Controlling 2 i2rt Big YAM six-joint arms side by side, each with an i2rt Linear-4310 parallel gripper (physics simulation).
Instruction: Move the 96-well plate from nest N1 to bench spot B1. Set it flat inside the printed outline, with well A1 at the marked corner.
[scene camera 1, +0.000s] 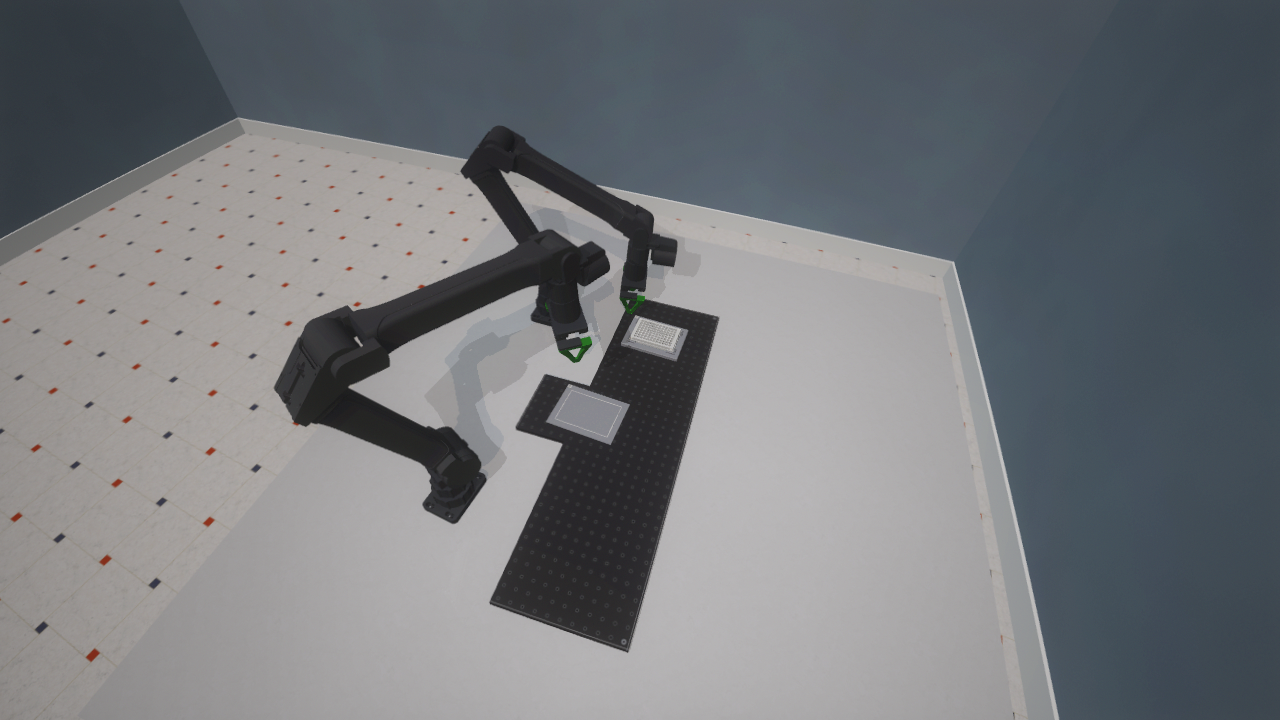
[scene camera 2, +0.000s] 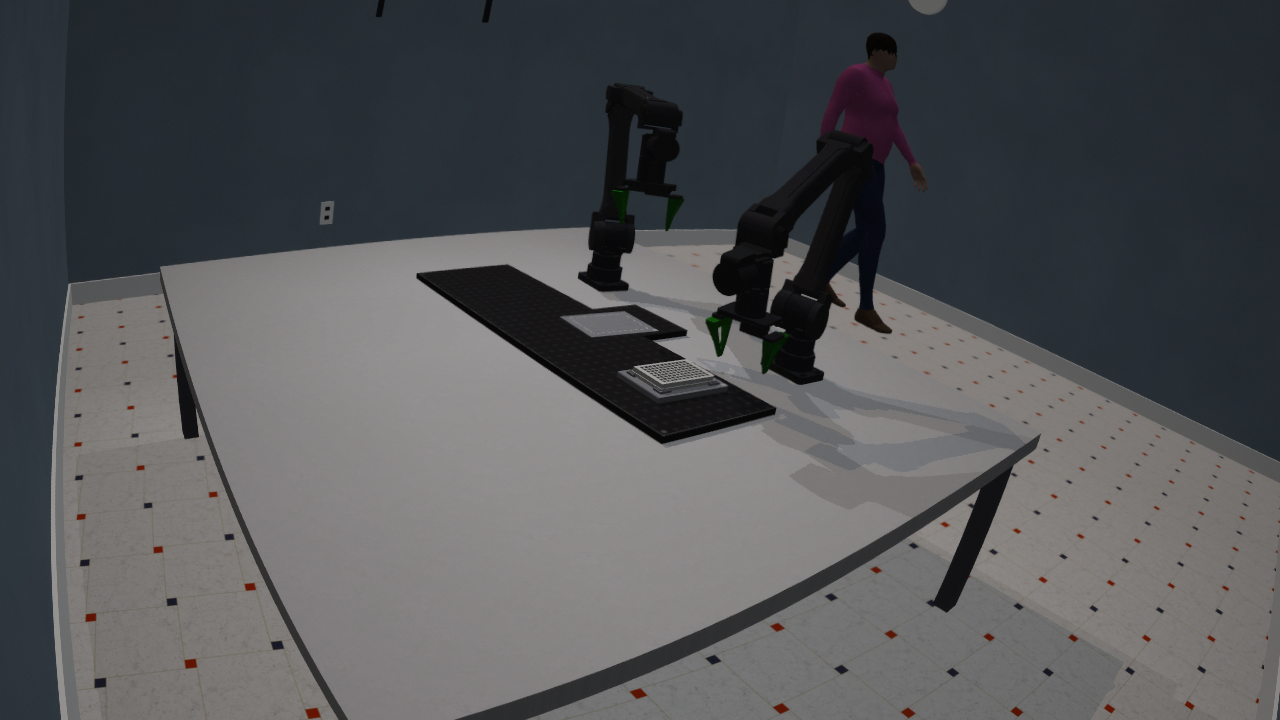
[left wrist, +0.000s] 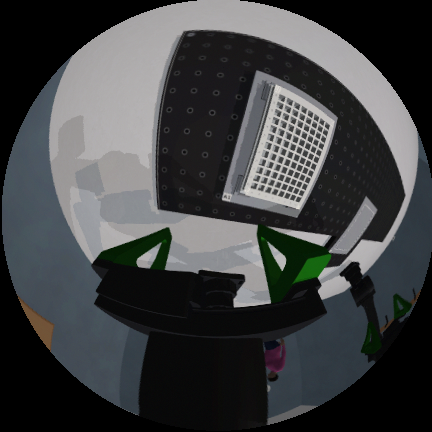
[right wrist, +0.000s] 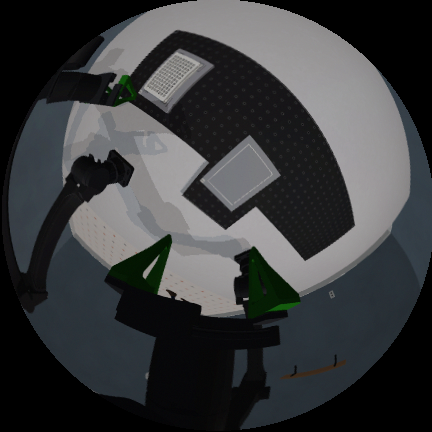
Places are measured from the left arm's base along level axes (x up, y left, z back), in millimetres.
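Pixels of known places: left gripper, fingertip midpoint: (scene camera 1: 630, 301) (scene camera 2: 741, 364) (left wrist: 212, 230) (right wrist: 122, 94); right gripper, fingertip midpoint: (scene camera 1: 571, 345) (scene camera 2: 644, 227) (right wrist: 210, 244); left arm's base, origin of the base link: (scene camera 2: 791, 371) (left wrist: 218, 279) (right wrist: 119, 167); right arm's base, origin of the base link: (scene camera 1: 456, 493) (scene camera 2: 602, 284) (left wrist: 349, 267).
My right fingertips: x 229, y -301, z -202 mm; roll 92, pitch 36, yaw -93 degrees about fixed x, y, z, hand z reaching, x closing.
For each thing: its top centre in the pictures, then the offset to it from my right fingertips. "spot": a spot on its surface instead. Level surfaces: height alone.
- white 96-well plate, middle of its top: (left wrist: 294, 152) (scene camera 2: 674, 371) (scene camera 1: 655, 332) (right wrist: 168, 74) dx -190, dy +289, dz -123 mm
- grey nest N1, middle of its top: (left wrist: 290, 151) (scene camera 2: 674, 375) (scene camera 1: 655, 334) (right wrist: 170, 75) dx -198, dy +289, dz -123 mm
- A1 label, surface spot: (left wrist: 226, 197) spot: dx -204, dy +344, dz -47 mm
- Bench spot B1, surface spot: (scene camera 2: 608, 323) (scene camera 1: 589, 413) (right wrist: 240, 176) (left wrist: 356, 229) spot: dx -214, dy -15, dz -43 mm
- black perforated board, its level: dx -216 mm
- large grey table, its level: dx -229 mm
The white 96-well plate (scene camera 1: 656, 334) (scene camera 2: 675, 372) (left wrist: 292, 150) (right wrist: 175, 77) sits flat in the grey nest N1 (scene camera 2: 662, 392) (left wrist: 245, 135). An A1 label (left wrist: 226, 197) shows on a nest corner in the left wrist view. Bench spot B1 (scene camera 1: 588, 413) (scene camera 2: 608, 323) (left wrist: 355, 227) (right wrist: 240, 175) is a grey pad with a thin printed outline and no plate on it. My left gripper (scene camera 1: 633, 304) (scene camera 2: 743, 361) (left wrist: 212, 230) is open and empty, above and beside the nest, off the plate. My right gripper (scene camera 1: 575, 353) (scene camera 2: 646, 223) (right wrist: 210, 244) is open and empty, high above the table near B1.
A black perforated board (scene camera 1: 608, 537) (scene camera 2: 501, 304) (right wrist: 300, 200) carries the nest, with a side piece under B1. It lies on the large grey table (scene camera 1: 805, 501) (scene camera 2: 384, 501). Both arm bases stand beside the board. A person in a pink top (scene camera 2: 868, 107) is beyond the table.
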